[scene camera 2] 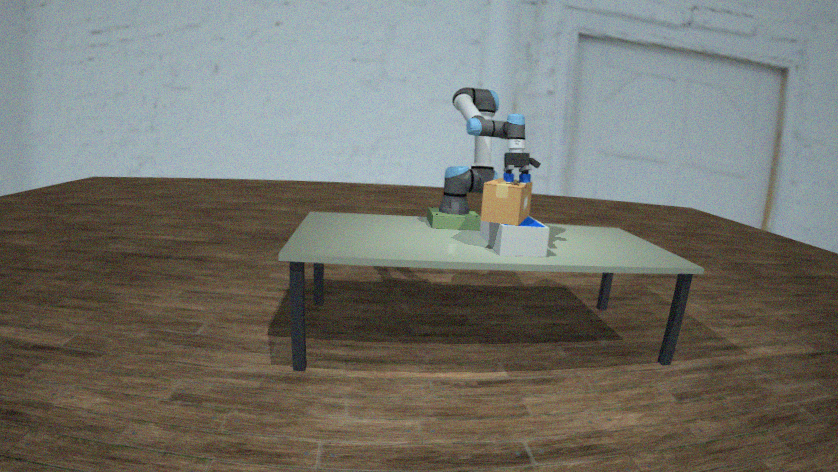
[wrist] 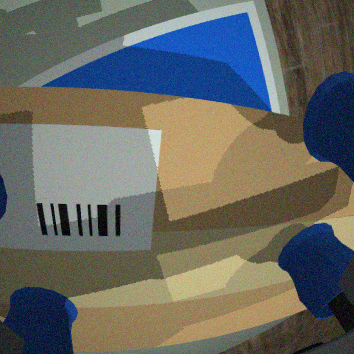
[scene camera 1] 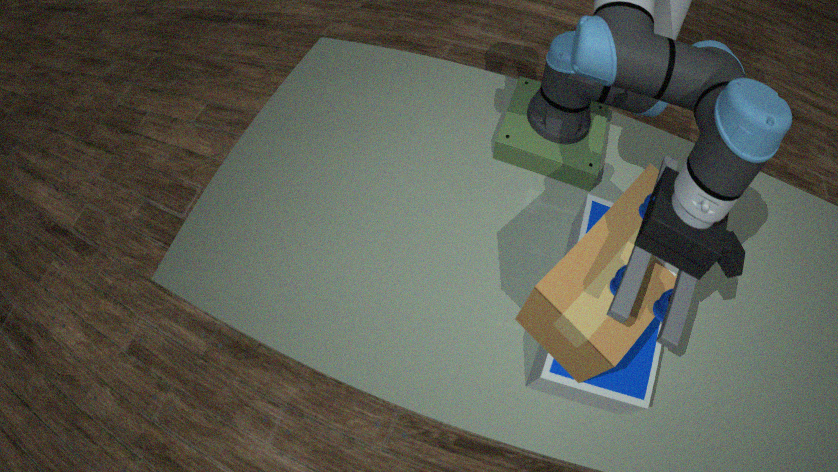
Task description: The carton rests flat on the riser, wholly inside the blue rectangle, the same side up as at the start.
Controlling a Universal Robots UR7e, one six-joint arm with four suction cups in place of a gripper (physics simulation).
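Where they show: hand, tool point: (scene camera 2: 516, 182) (wrist: 169, 229) (scene camera 1: 656, 260); arm's base, link origin: (scene camera 2: 453, 211) (scene camera 1: 558, 119).
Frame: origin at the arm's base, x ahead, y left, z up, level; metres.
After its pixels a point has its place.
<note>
The brown carton (scene camera 1: 577, 287) @[x 0.492, y -0.006, z 0.209 m] (scene camera 2: 505, 202) @[x 0.556, y 0.010, z 0.143 m] (wrist: 200, 154) @[x 0.459, y 0.133, z 0.209 m], with a white barcode label (wrist: 91, 175) @[x 0.423, y 0.148, z 0.209 m] on top, lies on the grey riser (scene camera 1: 591, 394) @[x 0.605, y 0.087, z 0.042 m] (scene camera 2: 521, 242) @[x 0.603, y 0.077, z -0.007 m]. It is turned at an angle to the blue rectangle (scene camera 1: 630, 369) @[x 0.559, y 0.149, z 0.056 m] (scene camera 2: 531, 222) @[x 0.515, y 0.162, z 0.056 m] (wrist: 197, 60) @[x 0.529, y 0.156, z 0.056 m], and its left side reaches over the rectangle's white border. Blue shows bare on the right and at the front. My gripper (scene camera 1: 645, 264) @[x 0.434, y 0.115, z 0.213 m] (scene camera 2: 516, 176) @[x 0.434, y 0.115, z 0.213 m] stands on the carton's top. Its blue suction cups, one of which shows in the wrist view (wrist: 312, 267) @[x 0.476, y 0.071, z 0.236 m], sit on the cardboard.
The arm's green base block (scene camera 1: 544, 149) @[x 0.101, y -0.031, z 0.001 m] (scene camera 2: 454, 220) @[x 0.121, y -0.037, z -0.020 m] stands just behind the riser on the pale green table (scene camera 1: 351, 205) @[x 0.281, y -0.418, z -0.064 m] (scene camera 2: 381, 241) @[x 0.363, y -0.434, z -0.064 m]. The riser is near the table's right part. A wooden floor lies around the table.
</note>
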